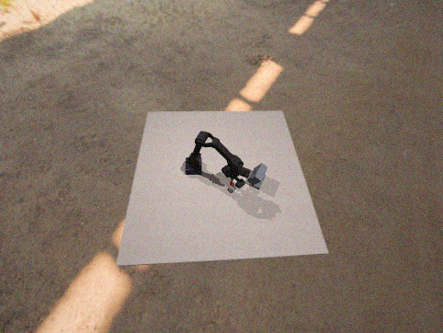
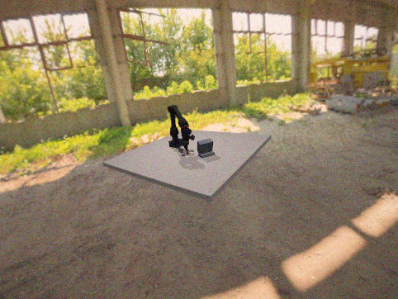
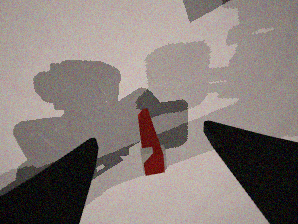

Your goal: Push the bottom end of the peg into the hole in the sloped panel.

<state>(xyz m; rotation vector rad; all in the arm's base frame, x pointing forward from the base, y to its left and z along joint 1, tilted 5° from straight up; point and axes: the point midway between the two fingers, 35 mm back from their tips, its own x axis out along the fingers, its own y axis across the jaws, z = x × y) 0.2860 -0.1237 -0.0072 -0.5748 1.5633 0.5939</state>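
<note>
My gripper tip is now 18 cm short of the sloped panel, 5 cm to the right of it and 3 cm below it. The rest, counted from my gripper tip: red peg (1 cm above).
</note>
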